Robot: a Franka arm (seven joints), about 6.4 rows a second.
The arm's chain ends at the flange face. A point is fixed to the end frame.
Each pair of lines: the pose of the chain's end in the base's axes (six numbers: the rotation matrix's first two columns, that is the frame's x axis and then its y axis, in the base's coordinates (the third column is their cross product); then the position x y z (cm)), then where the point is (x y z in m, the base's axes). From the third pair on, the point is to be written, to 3 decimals.
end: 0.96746 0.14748 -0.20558 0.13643 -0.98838 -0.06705 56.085 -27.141 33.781
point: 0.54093 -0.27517 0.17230
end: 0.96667 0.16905 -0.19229 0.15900 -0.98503 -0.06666 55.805 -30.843 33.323
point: 0.54045 -0.31234 0.16746
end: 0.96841 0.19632 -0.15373 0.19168 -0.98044 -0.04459 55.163 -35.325 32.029
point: 0.541 -0.360 0.154
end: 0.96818 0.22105 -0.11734 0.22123 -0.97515 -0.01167 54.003 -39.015 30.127
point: 0.537 -0.401 0.135
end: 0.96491 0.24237 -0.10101 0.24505 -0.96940 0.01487 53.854 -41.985 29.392
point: 0.540 -0.435 0.128
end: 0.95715 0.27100 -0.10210 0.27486 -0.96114 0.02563 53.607 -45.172 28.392
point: 0.538 -0.468 0.118
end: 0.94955 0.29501 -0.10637 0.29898 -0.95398 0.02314 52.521 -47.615 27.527
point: 0.527 -0.492 0.109
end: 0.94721 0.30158 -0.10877 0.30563 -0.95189 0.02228 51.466 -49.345 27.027
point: 0.516 -0.510 0.104
